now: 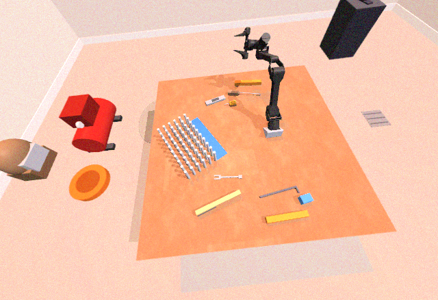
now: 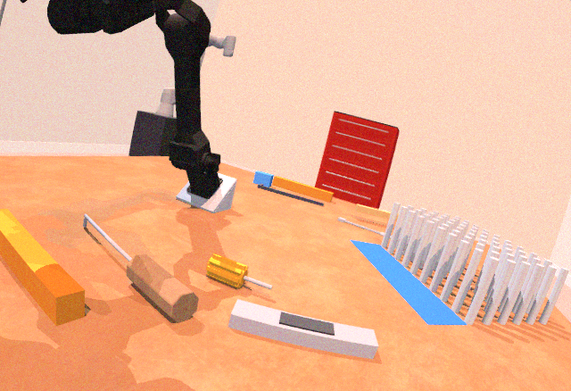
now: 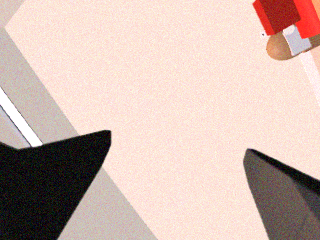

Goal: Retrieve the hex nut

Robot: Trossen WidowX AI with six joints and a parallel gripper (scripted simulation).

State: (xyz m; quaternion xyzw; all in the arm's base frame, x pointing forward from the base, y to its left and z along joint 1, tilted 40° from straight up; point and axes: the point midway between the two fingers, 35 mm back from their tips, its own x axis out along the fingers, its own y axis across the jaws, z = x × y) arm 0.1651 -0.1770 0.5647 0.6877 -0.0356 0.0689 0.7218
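Right now the yellow-handled screwdriver is 50 mm ahead of my gripper tip, 210 mm to the left of it and 350 mm below it. Round my gripper tip: hex nut (420 mm ahead, 520 mm to the left, 360 mm below); blue taped strip (260 mm ahead, 470 mm to the left, 370 mm below); wooden-handled tool (90 mm behind, 120 mm to the left, 350 mm below).
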